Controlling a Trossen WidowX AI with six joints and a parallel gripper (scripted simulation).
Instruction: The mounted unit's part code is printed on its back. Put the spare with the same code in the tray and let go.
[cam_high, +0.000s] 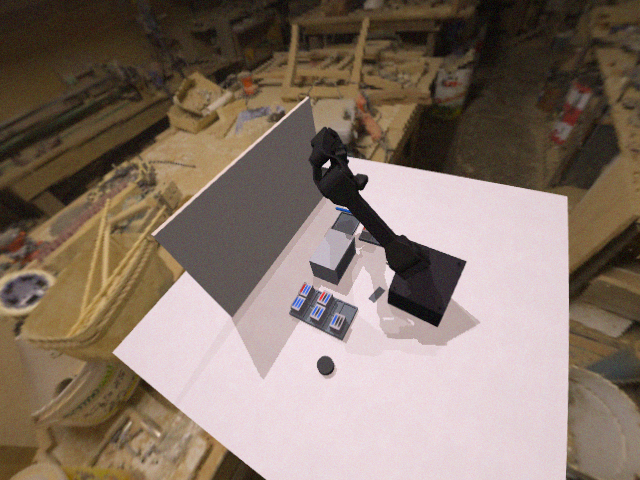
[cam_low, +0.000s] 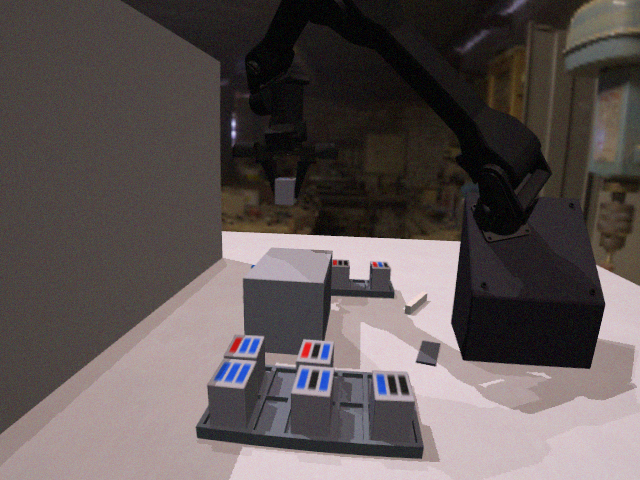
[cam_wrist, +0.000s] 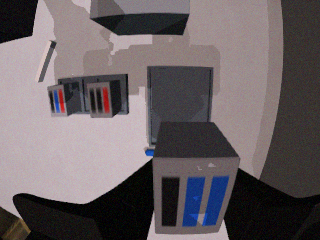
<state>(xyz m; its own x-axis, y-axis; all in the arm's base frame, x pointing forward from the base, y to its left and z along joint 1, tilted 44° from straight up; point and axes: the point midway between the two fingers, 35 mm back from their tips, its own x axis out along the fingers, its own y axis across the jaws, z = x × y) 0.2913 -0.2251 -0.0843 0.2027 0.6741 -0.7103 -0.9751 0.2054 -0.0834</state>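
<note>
The small holder lies 140 mm behind my gripper tip, 40 mm to the left of it and 160 mm below it. The rest, counted from my gripper tip: grey mounted unit: 20 mm behind, 200 mm to the left, 120 mm below; then grey wall panel: 210 mm ahead, 160 mm to the left, 60 mm above; then black disc: 120 mm behind, 550 mm to the left, 160 mm below.
</note>
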